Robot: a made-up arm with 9 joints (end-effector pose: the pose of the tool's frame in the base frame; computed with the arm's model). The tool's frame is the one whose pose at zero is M.
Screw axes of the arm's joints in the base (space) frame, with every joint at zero. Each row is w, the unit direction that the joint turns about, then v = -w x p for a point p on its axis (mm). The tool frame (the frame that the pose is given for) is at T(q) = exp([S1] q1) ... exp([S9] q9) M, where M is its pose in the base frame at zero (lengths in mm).
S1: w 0 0 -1 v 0 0 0
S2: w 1 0 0 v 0 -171.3 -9.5
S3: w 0 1 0 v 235.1 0 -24
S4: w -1 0 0 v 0 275.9 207
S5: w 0 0 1 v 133 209 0
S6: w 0 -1 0 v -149.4 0 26.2
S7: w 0 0 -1 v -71.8 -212.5 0
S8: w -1 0 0 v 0 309.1 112.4
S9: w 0 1 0 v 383.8 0 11.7
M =
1 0 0 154
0 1 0 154.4
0 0 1 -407.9
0 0 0 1
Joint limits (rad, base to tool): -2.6..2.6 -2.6..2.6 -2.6..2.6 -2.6..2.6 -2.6..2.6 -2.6..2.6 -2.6..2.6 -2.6..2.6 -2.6..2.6
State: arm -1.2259 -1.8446 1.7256 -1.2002 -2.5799 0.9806 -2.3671 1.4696 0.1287
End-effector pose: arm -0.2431 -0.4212 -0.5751 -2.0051 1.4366 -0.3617
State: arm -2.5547 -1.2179 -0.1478 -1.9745 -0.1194 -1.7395 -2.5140 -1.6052 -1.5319
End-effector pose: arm 0.2315 0.2840 -0.0045 1.6912 -2.5446 0.3436
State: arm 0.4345 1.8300 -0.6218 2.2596 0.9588 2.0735 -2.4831 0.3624 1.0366
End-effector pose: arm 0.4760 0.2121 -0.2765 -2.6121 -0.6535 0.5459
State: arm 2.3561 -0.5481 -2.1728 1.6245 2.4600 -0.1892 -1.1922 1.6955 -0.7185
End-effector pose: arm -0.1070 0.0700 -0.6932 0.1897 1.1294 0.8825
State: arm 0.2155 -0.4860 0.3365 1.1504 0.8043 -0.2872 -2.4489 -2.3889 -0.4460
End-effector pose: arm -0.3416 0.4681 -0.0292 -0.1330 -2.5003 1.4596
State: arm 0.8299 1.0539 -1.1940 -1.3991 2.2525 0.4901 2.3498 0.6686 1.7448
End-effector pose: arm 0.3107 0.2982 0.2206 0.6683 -0.2113 0.6042
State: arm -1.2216 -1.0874 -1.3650 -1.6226 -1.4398 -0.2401 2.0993 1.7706 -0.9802
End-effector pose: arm 0.3810 -0.2780 -0.6399 -1.6909 0.4931 0.6920
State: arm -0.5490 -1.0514 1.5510 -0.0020 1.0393 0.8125 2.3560 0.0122 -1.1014
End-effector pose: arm -0.1427 -0.2837 -0.2477 -1.6674 -0.6477 -1.0302
